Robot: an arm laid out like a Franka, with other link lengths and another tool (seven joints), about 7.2 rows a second.
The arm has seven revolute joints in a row. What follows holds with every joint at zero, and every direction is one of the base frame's. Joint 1 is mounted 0.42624 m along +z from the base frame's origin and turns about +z. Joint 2 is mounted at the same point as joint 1 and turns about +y. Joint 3 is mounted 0.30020 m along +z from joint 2 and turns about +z. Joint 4 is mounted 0.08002 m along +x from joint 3 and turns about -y. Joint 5 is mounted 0.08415 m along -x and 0.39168 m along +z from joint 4 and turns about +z. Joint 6 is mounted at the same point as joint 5 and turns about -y. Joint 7 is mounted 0.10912 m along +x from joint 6 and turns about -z. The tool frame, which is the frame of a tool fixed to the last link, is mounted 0.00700 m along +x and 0.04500 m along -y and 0.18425 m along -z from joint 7; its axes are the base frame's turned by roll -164.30, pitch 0.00 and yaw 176.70 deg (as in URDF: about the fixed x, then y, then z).
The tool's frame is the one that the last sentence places.
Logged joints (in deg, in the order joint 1, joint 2, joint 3, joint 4, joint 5, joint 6, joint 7), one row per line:
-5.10, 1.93, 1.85, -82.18, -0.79, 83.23, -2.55
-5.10, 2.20, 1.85, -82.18, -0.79, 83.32, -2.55
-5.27, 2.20, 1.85, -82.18, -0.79, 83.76, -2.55
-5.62, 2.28, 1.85, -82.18, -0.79, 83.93, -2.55
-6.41, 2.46, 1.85, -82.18, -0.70, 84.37, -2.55
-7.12, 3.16, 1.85, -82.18, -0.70, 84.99, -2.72
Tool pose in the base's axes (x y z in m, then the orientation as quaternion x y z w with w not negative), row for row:
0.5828, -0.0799, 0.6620, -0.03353, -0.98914, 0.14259, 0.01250
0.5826, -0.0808, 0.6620, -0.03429, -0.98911, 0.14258, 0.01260
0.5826, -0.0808, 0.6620, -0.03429, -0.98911, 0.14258, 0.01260
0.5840, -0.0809, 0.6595, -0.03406, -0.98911, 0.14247, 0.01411
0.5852, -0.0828, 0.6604, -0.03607, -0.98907, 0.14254, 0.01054
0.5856, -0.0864, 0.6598, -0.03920, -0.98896, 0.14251, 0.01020
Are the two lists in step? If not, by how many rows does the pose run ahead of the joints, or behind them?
The pose runs 2 rows behind the joints: the pose in row i belongs to the joints in row i - 2.
